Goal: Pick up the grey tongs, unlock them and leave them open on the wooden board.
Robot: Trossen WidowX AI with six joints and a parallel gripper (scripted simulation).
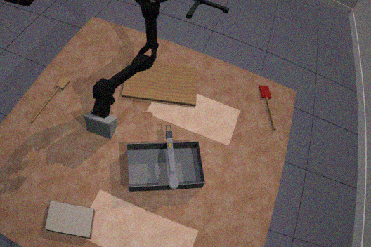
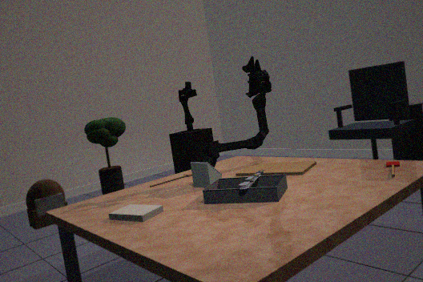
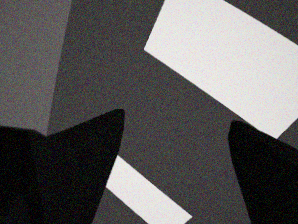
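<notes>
The yellow lock piece lies 23 cm ahead of my gripper tip, 40 cm to the right of it and 54 cm below it. From my gripper tip the other things lie so: roasting tin (23 cm ahead, 48 cm to the right, 57 cm below); red spatula (63 cm ahead, 5 cm to the left, 59 cm below); wooden board (7 cm ahead, 4 cm to the right, 59 cm below).
</notes>
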